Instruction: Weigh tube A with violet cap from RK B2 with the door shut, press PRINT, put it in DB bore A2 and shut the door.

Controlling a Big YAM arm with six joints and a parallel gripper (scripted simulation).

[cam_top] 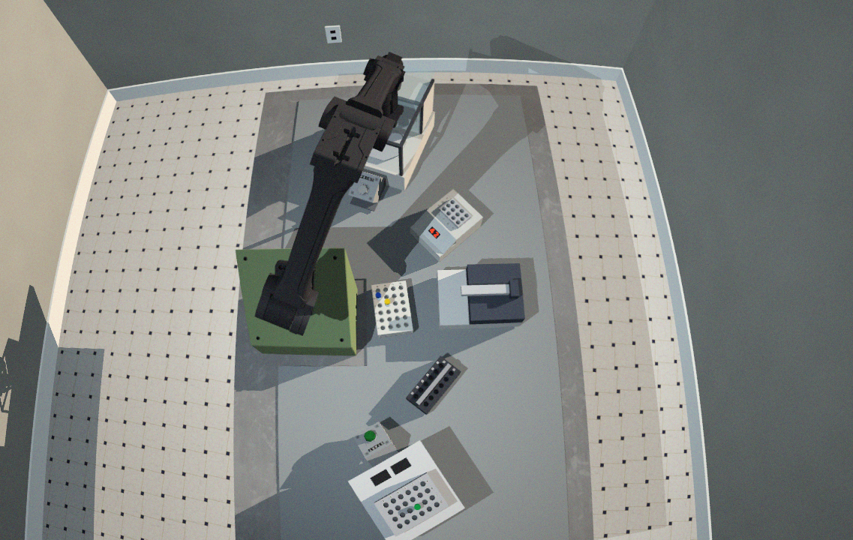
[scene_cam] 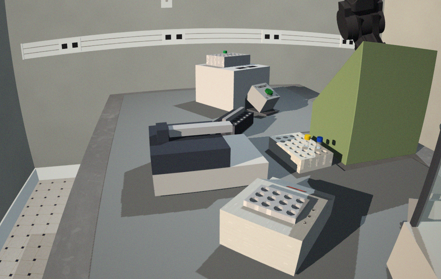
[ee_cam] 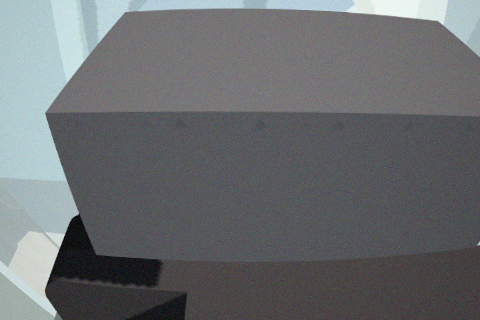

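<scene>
Now: the octagonal balance pan 6 cm below my hand. From my hand the other things lie so: tube rack RK 7 cm ahead, 44 cm to the right, 12 cm below; then dry block DB 19 cm ahead, 21 cm to the right, 11 cm below; then spectrophotometer SP 28 cm ahead, 40 cm to the right, 7 cm below.
</scene>
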